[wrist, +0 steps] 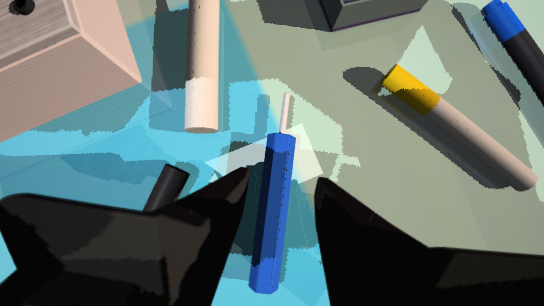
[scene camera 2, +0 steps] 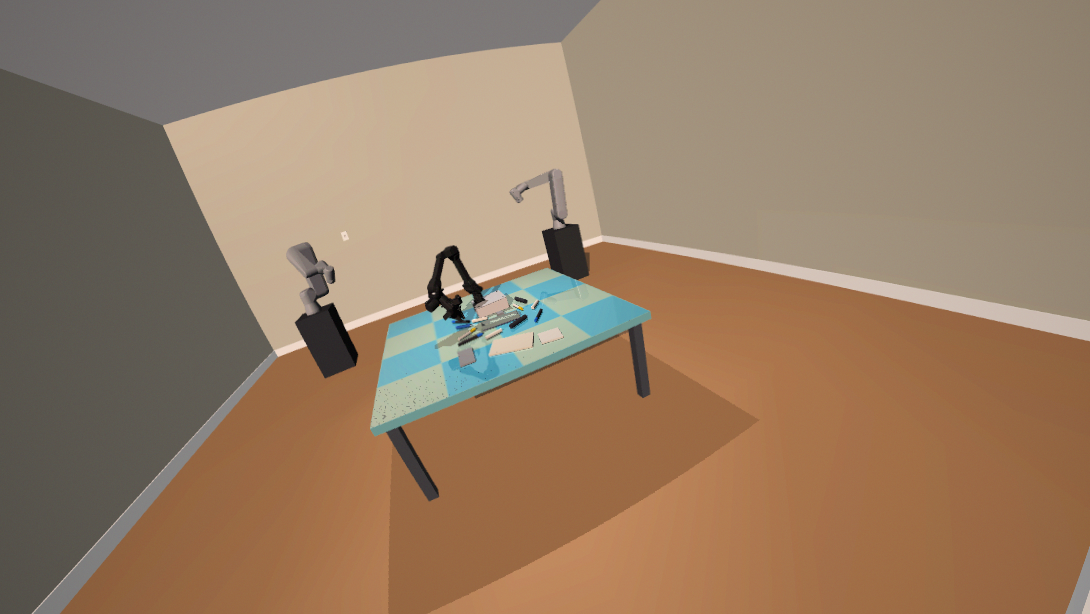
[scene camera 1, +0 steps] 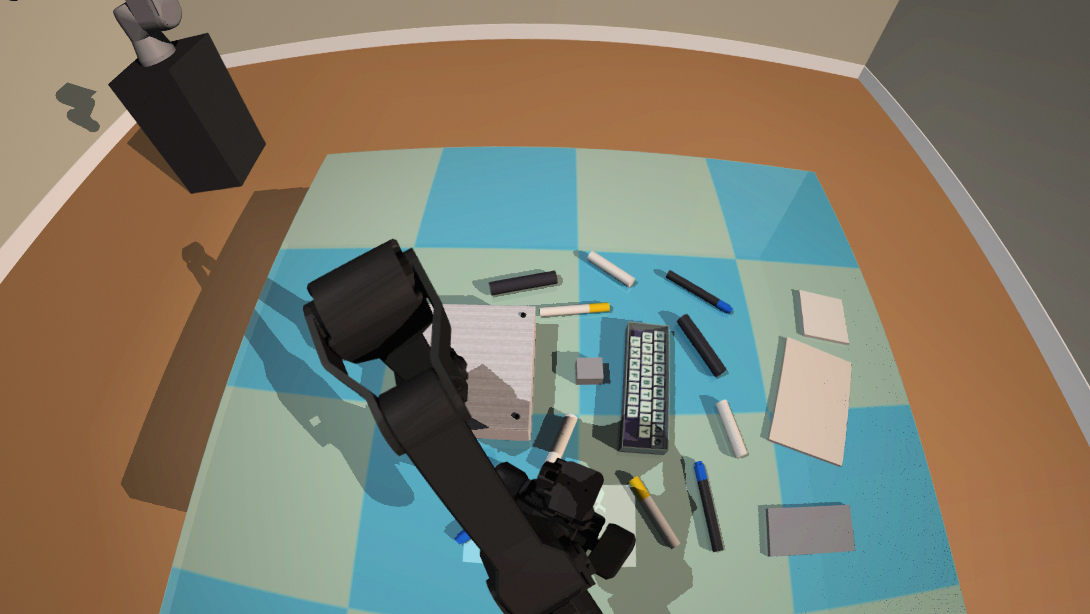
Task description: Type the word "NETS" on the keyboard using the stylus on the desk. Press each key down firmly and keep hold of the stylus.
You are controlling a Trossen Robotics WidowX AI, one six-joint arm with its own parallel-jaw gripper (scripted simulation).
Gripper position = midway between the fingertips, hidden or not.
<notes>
In view: my gripper point(scene camera 1: 570, 500), a stylus point(wrist: 265, 268), a yellow-capped marker point(scene camera 1: 638, 486), a grey pad point(scene camera 1: 808, 530) and a grey cube point(scene camera 1: 589, 371).
My gripper is seen too in the wrist view point(wrist: 282, 181). Scene camera 1 does not show the stylus, which is hidden by my gripper. The wrist view does not show the grey pad: it is out of frame.
</notes>
